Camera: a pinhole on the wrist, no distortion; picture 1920 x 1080 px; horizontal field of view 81.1 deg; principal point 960.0 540.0 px. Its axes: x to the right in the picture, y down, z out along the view. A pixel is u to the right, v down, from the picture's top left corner.
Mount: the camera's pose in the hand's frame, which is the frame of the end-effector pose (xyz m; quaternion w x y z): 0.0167 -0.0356 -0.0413 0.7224 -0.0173 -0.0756 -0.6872
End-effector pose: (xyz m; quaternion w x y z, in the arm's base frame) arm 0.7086 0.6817 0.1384 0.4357 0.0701 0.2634 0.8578
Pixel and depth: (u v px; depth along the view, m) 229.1 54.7 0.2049
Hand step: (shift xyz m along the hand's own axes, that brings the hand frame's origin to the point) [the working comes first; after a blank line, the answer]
In the camera's frame: -0.1335 -0.0886 0.2049

-0.0949 0.1181 0.1364
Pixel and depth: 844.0 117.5 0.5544
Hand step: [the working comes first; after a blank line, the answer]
In the camera's frame: -0.0573 -0.2088 0.5544

-0.2410 0.0811 0.4823
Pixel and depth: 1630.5 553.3 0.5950
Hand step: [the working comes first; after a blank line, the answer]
In the camera's frame: 0.3556 0.0071 0.5950

-0.0114 -0.3106 0.5944
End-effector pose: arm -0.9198 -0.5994 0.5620 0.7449 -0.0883 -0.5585 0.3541
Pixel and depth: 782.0 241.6 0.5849
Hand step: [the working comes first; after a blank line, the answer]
In the camera's frame: -0.0928 -0.1556 0.5849

-0.1922 0.1231 0.5120
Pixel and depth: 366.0 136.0 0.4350
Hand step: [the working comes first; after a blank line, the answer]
In the camera's frame: -0.2303 -0.1566 0.4350

-0.1865 0.2399 0.3455
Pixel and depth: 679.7 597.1 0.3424
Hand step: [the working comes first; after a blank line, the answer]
In the camera's frame: -0.0855 0.0174 0.3424

0.0010 0.0942 0.2870
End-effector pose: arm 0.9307 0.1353 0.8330 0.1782 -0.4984 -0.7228 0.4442
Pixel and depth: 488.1 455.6 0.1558
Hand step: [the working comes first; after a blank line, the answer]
In the camera's frame: -0.0655 -0.0117 0.1558

-0.0112 0.0487 0.1030
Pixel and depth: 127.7 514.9 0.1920
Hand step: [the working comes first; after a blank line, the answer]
In the camera's frame: -0.1424 -0.0043 0.1920

-0.0103 0.1299 0.1291
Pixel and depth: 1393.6 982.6 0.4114
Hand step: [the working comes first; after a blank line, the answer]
In the camera's frame: 0.1590 0.1623 0.4114

0.1501 -0.1311 0.3991
